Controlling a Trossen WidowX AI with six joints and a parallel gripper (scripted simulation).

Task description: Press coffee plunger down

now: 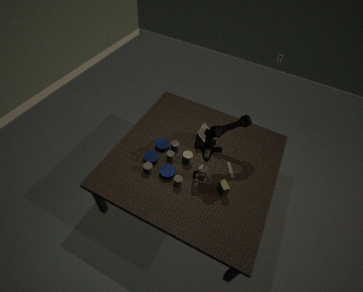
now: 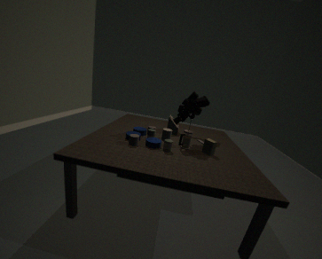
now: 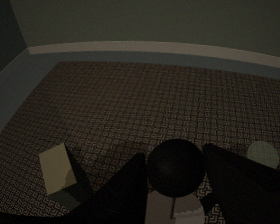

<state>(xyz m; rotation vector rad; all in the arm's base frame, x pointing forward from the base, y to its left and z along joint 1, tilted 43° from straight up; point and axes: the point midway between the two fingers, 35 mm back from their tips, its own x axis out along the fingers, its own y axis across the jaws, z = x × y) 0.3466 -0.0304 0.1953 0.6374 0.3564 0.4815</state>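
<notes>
Right now my gripper tip is 13 cm above the coffee press and 2 cm to the left of it. Round my gripper tip: tan block: 20 cm below, 18 cm to the left, 2 cm ahead; pale strip: 25 cm below, 20 cm behind, 17 cm to the left.
</notes>
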